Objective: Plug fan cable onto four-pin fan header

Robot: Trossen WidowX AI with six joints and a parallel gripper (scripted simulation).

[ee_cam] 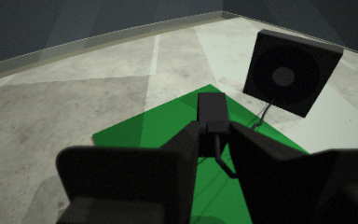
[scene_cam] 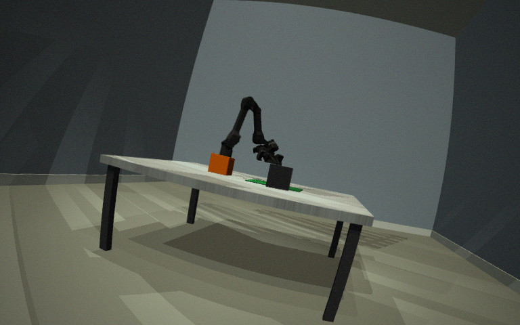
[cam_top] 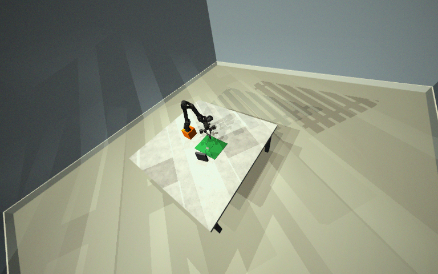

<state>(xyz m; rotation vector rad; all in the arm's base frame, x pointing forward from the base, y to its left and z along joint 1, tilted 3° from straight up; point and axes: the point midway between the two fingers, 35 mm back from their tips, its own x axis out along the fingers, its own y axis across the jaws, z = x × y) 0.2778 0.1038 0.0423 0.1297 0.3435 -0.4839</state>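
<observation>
The board lies 140 mm below my gripper tip, 40 mm to the right of it and 20 mm ahead of it. Round my gripper tip: black fan 210 mm to the right, 90 mm ahead, 60 mm below; then white four-pin fan header 120 mm below, 90 mm to the right, 20 mm ahead; then black plug 10 mm below, 10 mm ahead.
</observation>
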